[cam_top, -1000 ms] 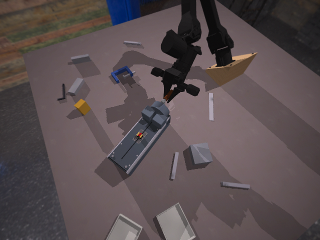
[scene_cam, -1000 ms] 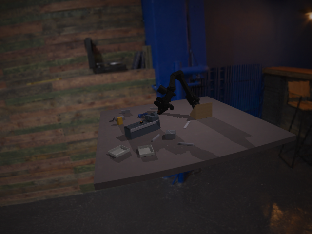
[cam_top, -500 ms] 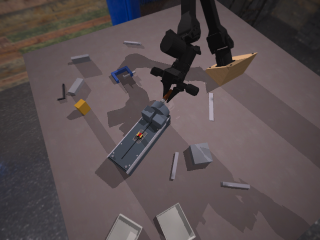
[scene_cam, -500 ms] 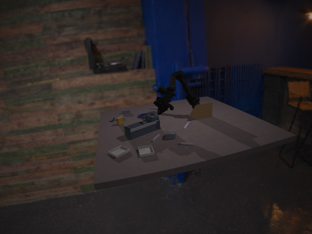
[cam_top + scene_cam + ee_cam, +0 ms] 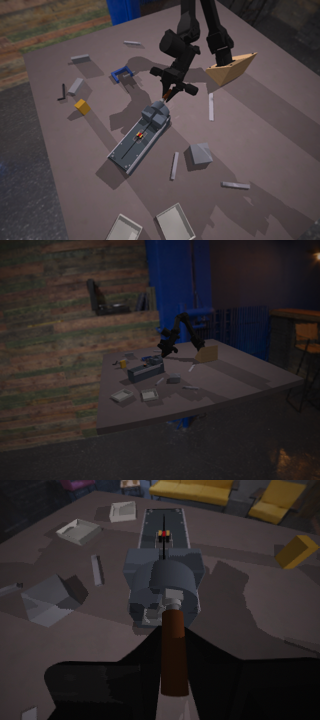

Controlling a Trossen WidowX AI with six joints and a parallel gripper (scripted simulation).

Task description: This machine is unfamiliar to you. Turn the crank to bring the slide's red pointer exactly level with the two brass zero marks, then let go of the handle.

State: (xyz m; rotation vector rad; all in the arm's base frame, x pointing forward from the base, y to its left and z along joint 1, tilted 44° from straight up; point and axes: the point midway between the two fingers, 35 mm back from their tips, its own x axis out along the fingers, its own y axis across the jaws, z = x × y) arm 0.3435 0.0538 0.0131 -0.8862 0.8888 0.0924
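My gripper tip is now 150 mm short of the red pointer, 70 mm to the right of it and 10 mm above it. From my gripper tip the other things lie so: grey block 230 mm to the left, 80 mm below, 20 mm behind; then blue clamp 300 mm to the right, 90 mm below, 50 mm ahead; then brown crank handle 20 mm behind, 20 mm above, 10 mm to the right.
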